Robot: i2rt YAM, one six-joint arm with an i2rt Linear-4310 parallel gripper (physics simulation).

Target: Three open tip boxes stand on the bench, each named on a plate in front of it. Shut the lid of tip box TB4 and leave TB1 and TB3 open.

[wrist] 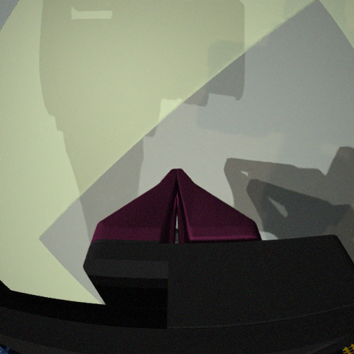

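My gripper is shut, its two dark magenta fingers meeting at the tips with a thin gap lower between them. No held object shows. Tip boxes TB4, TB1 and TB3 and their name plates do not show in this view, so the state of their lids cannot be seen. The fingers are over a grey mat, and the dark gripper body hides the lower part of the view. A small whitish patch shows beside the right finger, too little to identify.
The grey mat has a straight edge running diagonally across the view, with a corner at the left. A pale green surface lies beyond it. Broad shadows fall across both at the upper left, and darker angular shadows lie on the mat at the right.
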